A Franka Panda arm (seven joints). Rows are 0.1 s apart.
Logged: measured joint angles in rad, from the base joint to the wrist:
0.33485 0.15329 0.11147 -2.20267 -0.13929 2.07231 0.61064
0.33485 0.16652 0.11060 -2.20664 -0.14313 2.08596 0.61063
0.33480 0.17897 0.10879 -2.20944 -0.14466 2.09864 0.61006
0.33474 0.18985 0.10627 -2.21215 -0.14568 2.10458 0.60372
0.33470 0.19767 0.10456 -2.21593 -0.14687 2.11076 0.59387
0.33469 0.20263 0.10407 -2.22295 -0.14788 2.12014 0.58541
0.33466 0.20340 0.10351 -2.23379 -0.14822 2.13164 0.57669
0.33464 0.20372 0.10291 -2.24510 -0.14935 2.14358 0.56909
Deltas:
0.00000 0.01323 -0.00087 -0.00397 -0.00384 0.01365 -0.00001
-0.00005 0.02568 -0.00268 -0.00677 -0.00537 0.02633 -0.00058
-0.00011 0.03656 -0.00520 -0.00948 -0.00639 0.03227 -0.00692
-0.00015 0.04438 -0.00691 -0.01326 -0.00758 0.03845 -0.01677
-0.00016 0.04934 -0.00740 -0.02028 -0.00859 0.04783 -0.02523
-0.00019 0.05011 -0.00796 -0.03112 -0.00893 0.05933 -0.03395
-0.00021 0.05043 -0.00856 -0.04243 -0.01006 0.07127 -0.04155

